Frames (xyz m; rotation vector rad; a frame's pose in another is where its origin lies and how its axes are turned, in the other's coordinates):
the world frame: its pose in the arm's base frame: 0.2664 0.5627 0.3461 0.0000 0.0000 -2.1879
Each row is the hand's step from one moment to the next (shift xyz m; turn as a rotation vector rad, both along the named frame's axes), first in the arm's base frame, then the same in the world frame.
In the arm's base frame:
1: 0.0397 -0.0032 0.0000 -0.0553 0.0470 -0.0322
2: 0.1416 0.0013 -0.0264 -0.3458 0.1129 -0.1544
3: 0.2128 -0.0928 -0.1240 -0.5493 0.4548 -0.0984
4: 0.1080 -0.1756 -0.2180 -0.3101 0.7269 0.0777
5: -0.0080 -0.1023 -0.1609 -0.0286 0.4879 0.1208
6: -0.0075 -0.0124 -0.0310 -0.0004 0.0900 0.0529
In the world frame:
1: -0.0204 0.0342 0.0000 -0.0063 -0.0723 -0.0322
2: -0.0830 0.1147 -0.0264 0.1080 -0.3474 -0.1544
3: -0.0475 0.2273 -0.1240 -0.0530 -0.7112 -0.0984
4: 0.0807 0.1897 -0.2180 -0.4134 -0.6735 0.0777
5: 0.0881 0.0527 -0.1609 -0.3814 -0.3057 0.1208
6: 0.0145 0.0011 -0.0310 -0.0732 -0.0524 0.0529

